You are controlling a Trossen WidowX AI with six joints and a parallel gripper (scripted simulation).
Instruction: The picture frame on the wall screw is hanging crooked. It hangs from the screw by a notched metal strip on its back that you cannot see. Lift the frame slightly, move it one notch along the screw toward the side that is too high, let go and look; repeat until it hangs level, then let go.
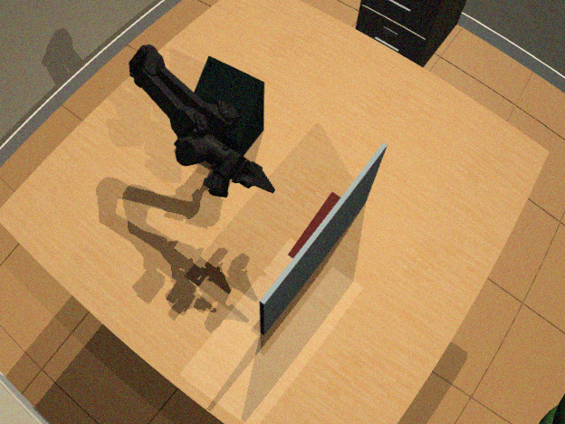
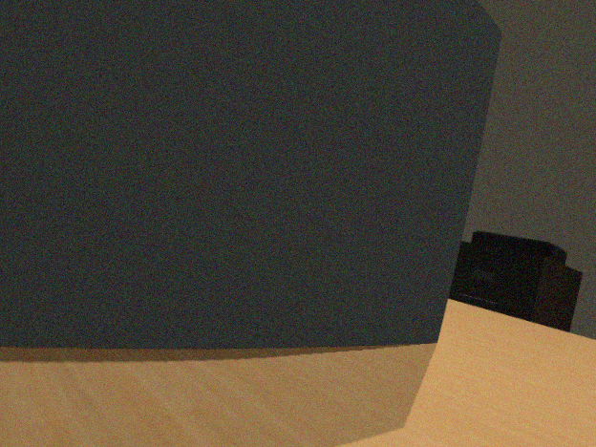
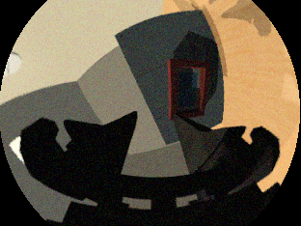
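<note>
My gripper tip is 130 mm short of the red picture frame, 10 mm to the right of it and 110 mm above it. The rest, counted from my gripper tip: grey wall panel 140 mm ahead, 120 mm below.
</note>
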